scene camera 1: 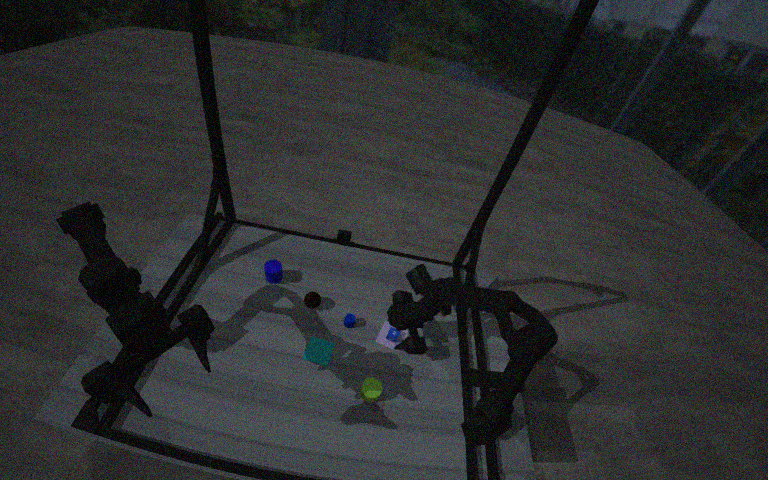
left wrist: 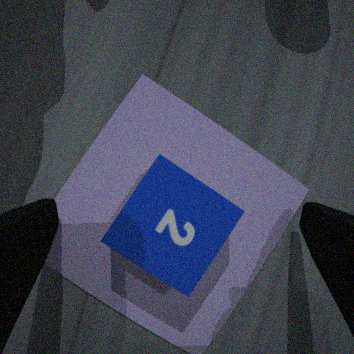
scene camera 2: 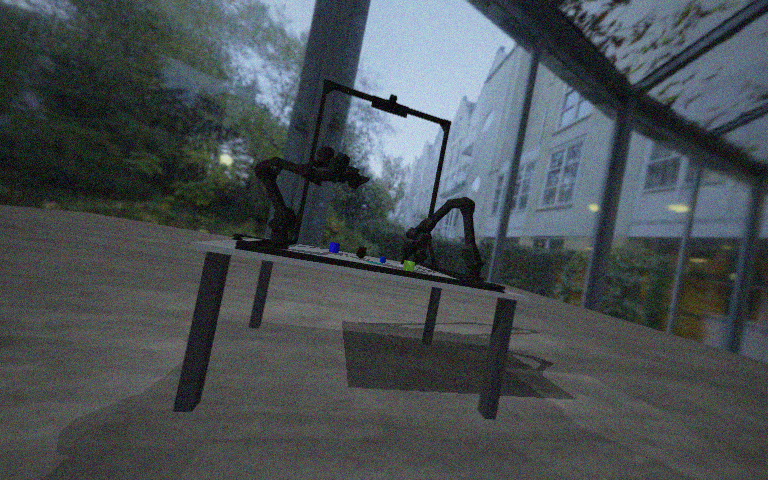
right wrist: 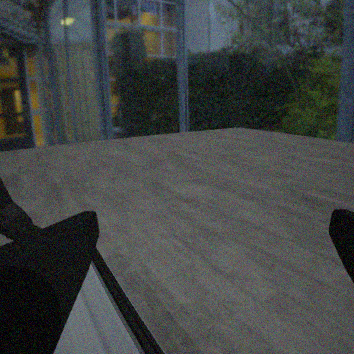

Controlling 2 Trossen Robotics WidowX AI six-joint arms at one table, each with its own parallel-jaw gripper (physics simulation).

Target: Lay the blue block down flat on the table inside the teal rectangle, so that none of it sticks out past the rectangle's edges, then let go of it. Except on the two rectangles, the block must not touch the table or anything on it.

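Pixels of known places: left gripper, fingertip midpoint: [scene camera 1: 391, 334] [left wrist: 181, 212]; right gripper, fingertip midpoint: [scene camera 1: 180, 392] [scene camera 2: 364, 175] [right wrist: 214, 222]; left arm's base, link origin: [scene camera 1: 478, 431] [scene camera 2: 471, 278]; right arm's base, link origin: [scene camera 2: 277, 243].
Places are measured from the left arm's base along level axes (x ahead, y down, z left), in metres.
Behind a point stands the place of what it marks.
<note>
The blue block [scene camera 1: 393, 333] @(z -0.308, x 0.159, y 0.000 m) [left wrist: 150, 200] @(z -0.301, x 0.165, y 0.000 m) lies on the pale lavender rectangle [scene camera 1: 382, 336] @(z -0.310, x 0.188, y 0.018 m) [left wrist: 145, 115] @(z -0.298, x 0.196, y 0.018 m), inside its edges, with a white 2 on its top face. My left gripper [scene camera 1: 398, 339] @(z -0.312, x 0.160, y 0.013 m) [scene camera 2: 409, 258] @(z -0.312, x 0.160, y 0.013 m) [left wrist: 181, 212] @(z -0.312, x 0.160, y 0.013 m) is open and points down over the block. In the left wrist view its fingertips stand apart on either side of the block, not touching it. The teal rectangle [scene camera 1: 319, 350] @(z -0.285, x 0.374, y 0.018 m) lies to the left of the lavender one in scene camera 1, with no block on it. My right gripper [scene camera 1: 180, 392] @(z -0.084, x 0.590, y -0.324 m) [scene camera 2: 362, 180] @(z -0.084, x 0.590, y -0.324 m) [right wrist: 214, 222] @(z -0.084, x 0.590, y -0.324 m) is open, empty and raised high at the left.
A small blue cylinder [scene camera 1: 349, 320] @(z -0.356, x 0.283, y -0.012 m) [scene camera 2: 382, 259] @(z -0.351, x 0.291, y 0.001 m) stands between and behind the rectangles. A dark round object [scene camera 1: 312, 300] @(z -0.421, x 0.385, y -0.026 m) [scene camera 2: 361, 252] @(z -0.414, x 0.392, y -0.014 m) and a larger blue cylinder [scene camera 1: 272, 271] @(z -0.526, x 0.503, y -0.035 m) [scene camera 2: 334, 247] @(z -0.520, x 0.511, y -0.011 m) stand farther back left. A green cylinder [scene camera 1: 371, 388] @(z -0.152, x 0.257, y -0.025 m) [scene camera 2: 408, 265] @(z -0.134, x 0.273, y -0.007 m) stands nearer the front. Black frame posts [scene camera 1: 209, 113] @(z -0.786, x 0.675, y -0.411 m) rise around the table.
</note>
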